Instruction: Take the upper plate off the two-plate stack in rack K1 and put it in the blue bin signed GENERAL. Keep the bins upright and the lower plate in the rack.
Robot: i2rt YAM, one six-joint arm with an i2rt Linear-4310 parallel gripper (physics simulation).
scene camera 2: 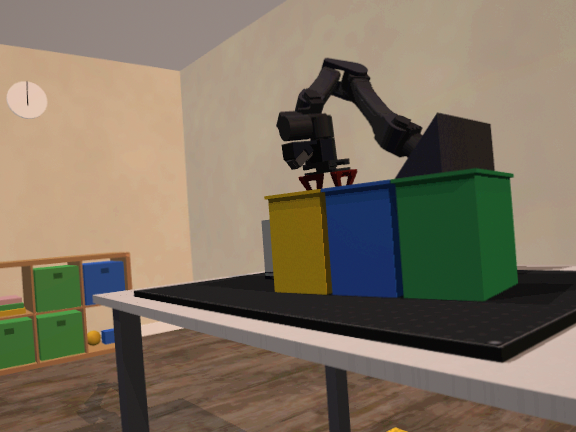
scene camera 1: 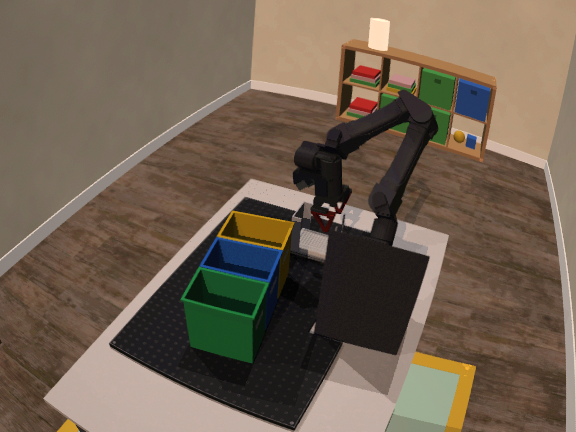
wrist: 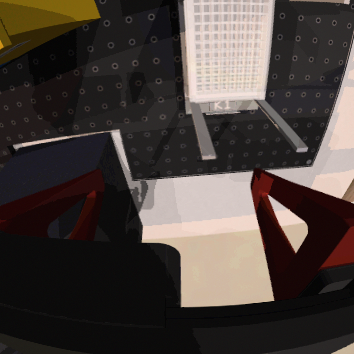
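Seen in the pictures: gripper, fingertip midpoint: (scene camera 1: 332,222) (wrist: 176,176); arm's base at its link origin: (scene camera 2: 433,162) (scene camera 1: 377,251).
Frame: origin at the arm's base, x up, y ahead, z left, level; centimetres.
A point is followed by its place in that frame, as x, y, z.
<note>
The white gridded plate stack (scene camera 1: 313,242) @[-20.4, 23.9, -22.6] (wrist: 228,50) @[-20.0, 22.4, -23.5] sits in rack K1 (scene camera 1: 297,231) @[-15.3, 28.0, -18.8] (scene camera 2: 267,245) @[-16.7, 30.2, -26.6] (wrist: 204,134) @[-13.6, 16.8, -20.1], whose label and two grey posts show in the wrist view. The two plates cannot be told apart from above. My gripper (scene camera 1: 333,220) @[-7.9, 17.4, -17.5] (scene camera 2: 329,187) (wrist: 176,176) @[-7.9, 17.4, -17.5] is open and empty, above the rack area, with its fingertips apart from the plates. In the wrist view the stack lies ahead of the fingertips, towards the top edge. The blue bin (scene camera 1: 241,258) @[-11.5, 34.2, 4.7] (scene camera 2: 362,240) @[-15.7, 39.7, 12.2] stands upright between the yellow and green bins. Its GENERAL sign does not show.
The yellow bin (scene camera 1: 256,231) @[-11.7, 36.3, -8.4] (scene camera 2: 300,245) @[-16.2, 42.0, -0.5] (wrist: 50,15) @[-13.1, 27.2, -10.3] stands upright close to the rack. The green bin (scene camera 1: 222,325) @[-12.3, 26.9, 28.7] (scene camera 2: 440,240) @[-16.2, 37.4, 25.0] stands at the other end of the row. A large dark panel (scene camera 1: 372,295) @[-6.7, -2.5, 8.5] (scene camera 2: 465,145) @[2.5, -0.1, 8.6] stands near the arm base. A black perforated mat (scene camera 1: 165,320) @[-24.7, 47.6, 25.7] (scene camera 2: 350,320) @[-24.7, 54.6, 22.8] lies under the bins.
</note>
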